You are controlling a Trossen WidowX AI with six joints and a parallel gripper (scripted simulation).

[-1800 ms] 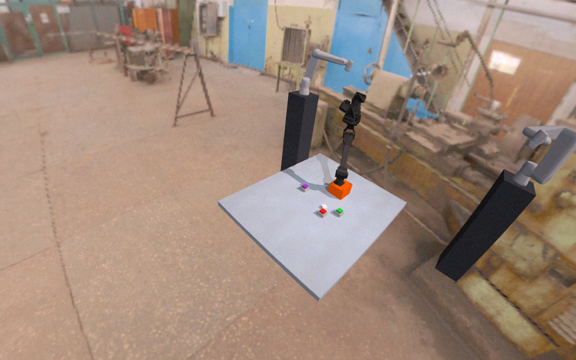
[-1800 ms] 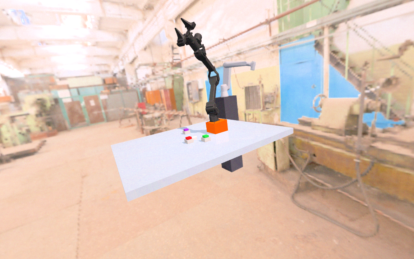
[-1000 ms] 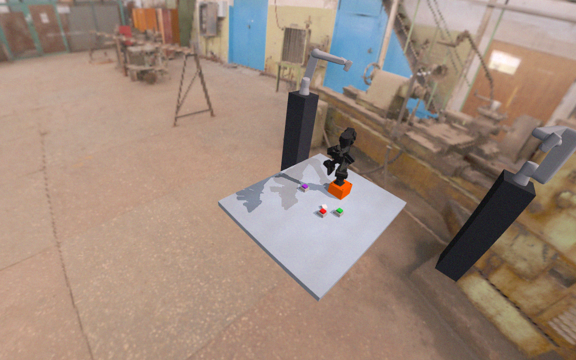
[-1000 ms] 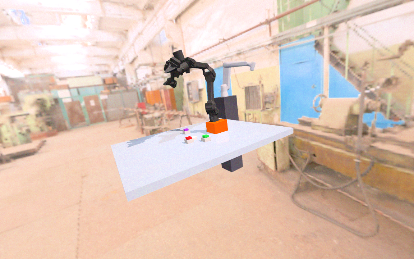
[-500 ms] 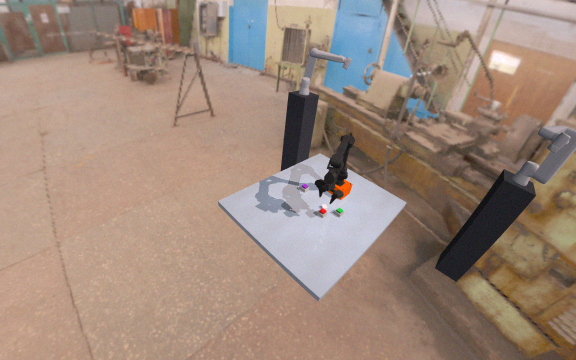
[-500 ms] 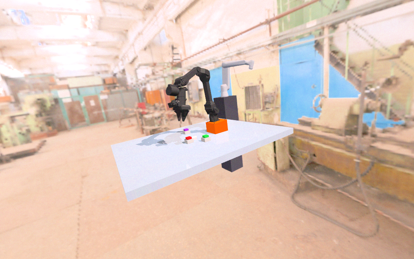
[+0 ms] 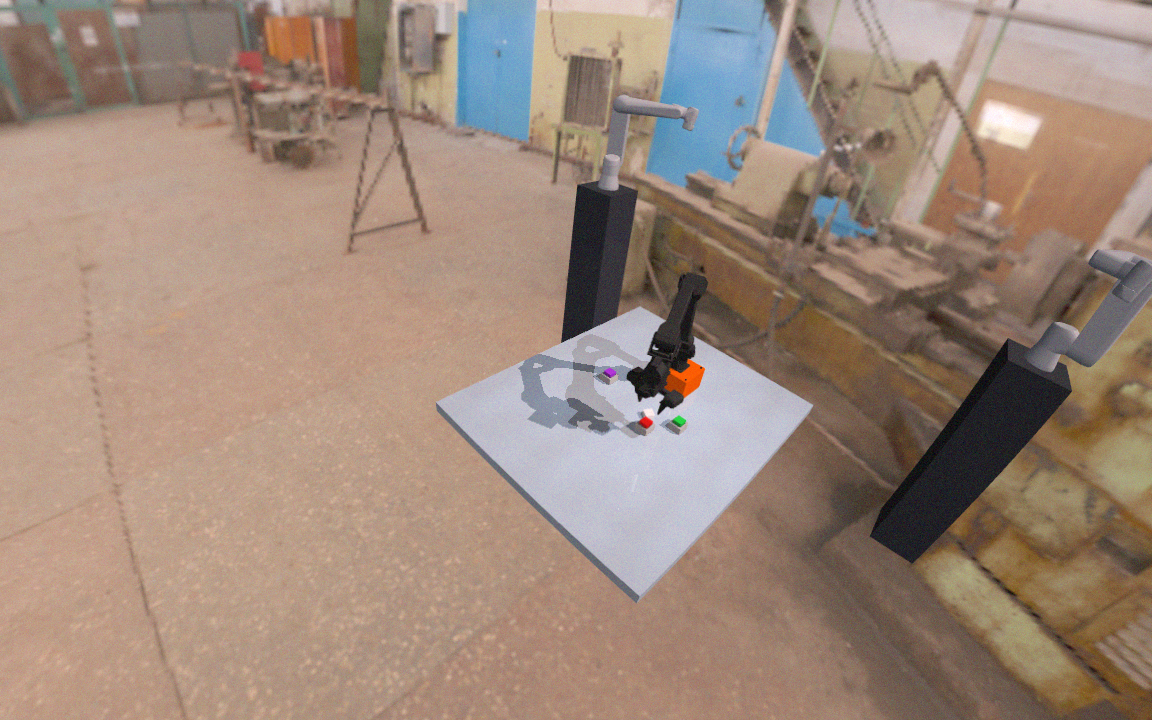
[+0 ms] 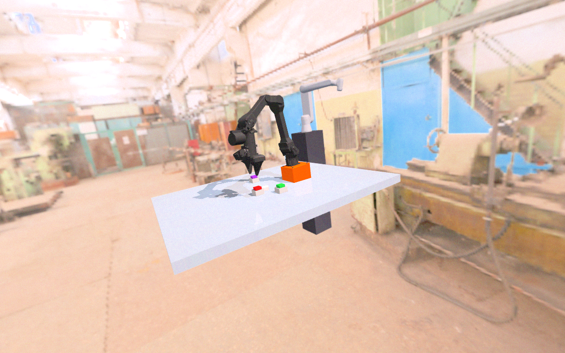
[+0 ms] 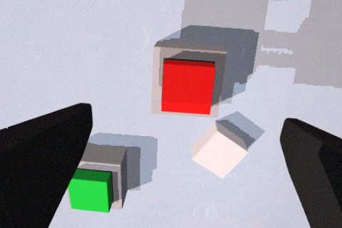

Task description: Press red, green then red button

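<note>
Now: the red button 7 cm below my gripper tip and 1 cm behind it. From my gripper tip the other things lie so: small white block: 9 cm below, 7 cm behind, 3 cm to the right; then green button: 10 cm behind, 7 cm to the left, 7 cm below; then purple button: 25 cm to the right, 12 cm behind, 7 cm below.
</note>
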